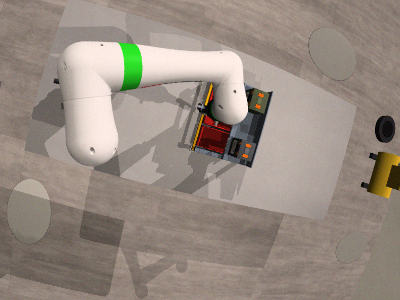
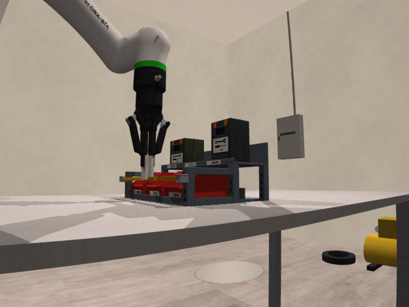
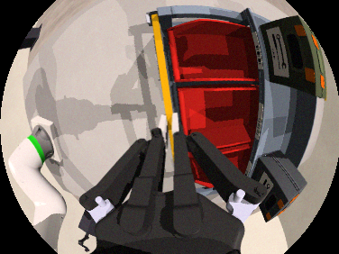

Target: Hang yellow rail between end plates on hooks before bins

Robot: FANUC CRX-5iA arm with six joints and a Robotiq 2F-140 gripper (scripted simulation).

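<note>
My hand is 30 mm above the yellow rail. From my hand the other things lie so: green box (210 mm ahead, 90 mm to the left, 60 mm above); dark box (180 mm ahead, 140 mm to the right, 70 mm above).
</note>
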